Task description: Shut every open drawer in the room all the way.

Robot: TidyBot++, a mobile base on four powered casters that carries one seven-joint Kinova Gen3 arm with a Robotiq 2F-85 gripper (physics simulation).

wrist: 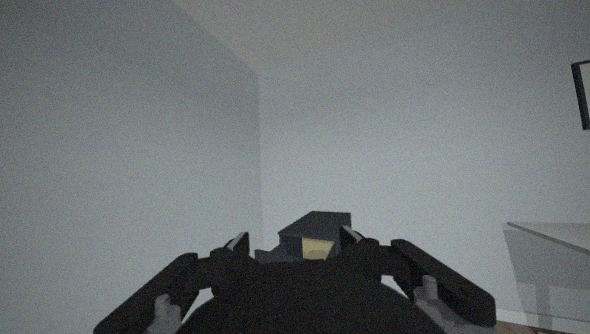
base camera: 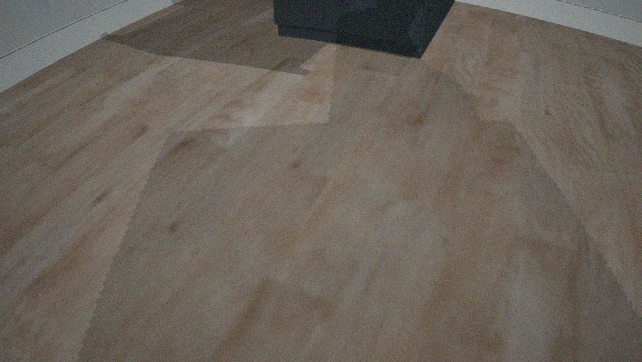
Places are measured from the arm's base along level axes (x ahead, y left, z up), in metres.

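Pixels of known places: gripper, fingertip midpoint: point(wrist: 294, 239).
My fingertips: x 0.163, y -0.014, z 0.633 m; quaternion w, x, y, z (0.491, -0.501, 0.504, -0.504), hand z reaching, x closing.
Note:
Ahead of a thing's pixels: the offset from my fingertips to its middle. "spot": to the spot under its first point. Level surfaces: height alone.
A dark filing cabinet point(base camera: 360, 25) point(wrist: 327, 220) stands ahead. Its lower part shows at the top of the base camera view, and its top shows between the fingertips in the wrist view. Its upper drawer {spot: 0.313 m down, 0.649 m ahead, 0.085 m left} point(wrist: 274, 254) is open and sticks out to the left in the wrist view, with yellowish contents {spot: 0.487 m down, 1.092 m ahead, 0.200 m right} point(wrist: 317, 247) inside. The gripper's own body hides the lower part of the drawer and cabinet there. My gripper point(wrist: 294, 239) is open and empty, with its fingers spread on either side of the view of the cabinet. The gap to the drawer is hard to judge.
A pale desk {0.310 m down} point(wrist: 555, 237) stands at the right in the wrist view, below a dark-edged picture frame point(wrist: 579, 95). Walls meet in a corner behind the cabinet. White baseboards point(base camera: 60, 47) point(base camera: 565, 22) run along both sides behind the wooden floor {1.030 m down} point(base camera: 320, 200).

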